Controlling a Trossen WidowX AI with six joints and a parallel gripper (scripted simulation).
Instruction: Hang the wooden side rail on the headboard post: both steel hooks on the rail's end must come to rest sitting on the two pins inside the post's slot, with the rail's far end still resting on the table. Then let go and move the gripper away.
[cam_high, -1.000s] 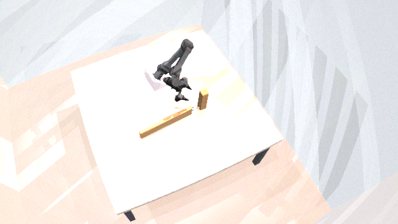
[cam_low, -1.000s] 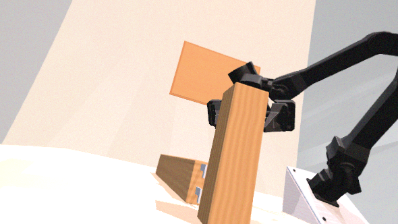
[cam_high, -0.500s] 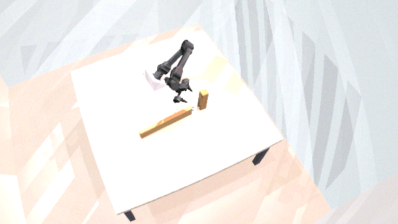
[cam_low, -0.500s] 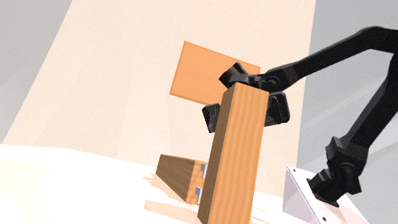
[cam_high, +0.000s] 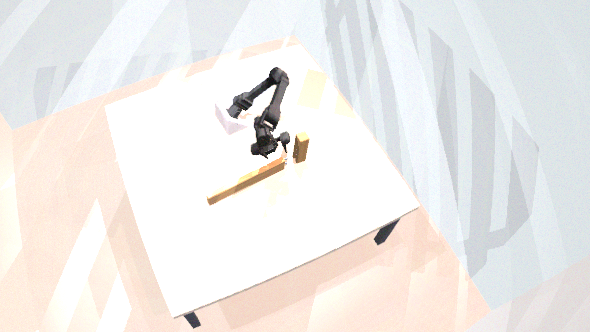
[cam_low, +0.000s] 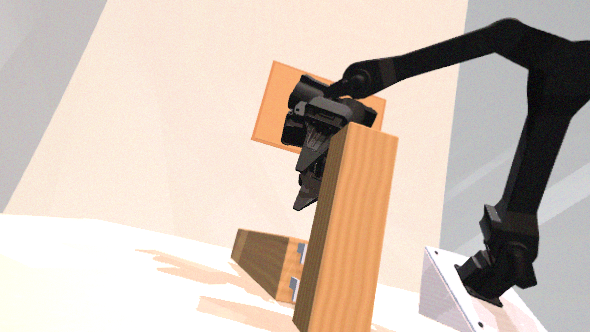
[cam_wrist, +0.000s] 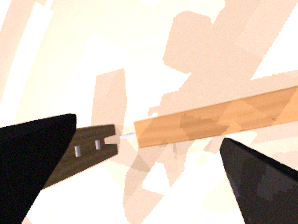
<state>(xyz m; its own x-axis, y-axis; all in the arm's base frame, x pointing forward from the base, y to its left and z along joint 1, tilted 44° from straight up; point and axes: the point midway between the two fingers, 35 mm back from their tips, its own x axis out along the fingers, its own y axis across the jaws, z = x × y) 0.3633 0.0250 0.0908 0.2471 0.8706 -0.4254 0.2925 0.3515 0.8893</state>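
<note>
Now: gripper tip 140 mm to the right of the headboard post, 40 mm above it and 30 mm past it.
</note>
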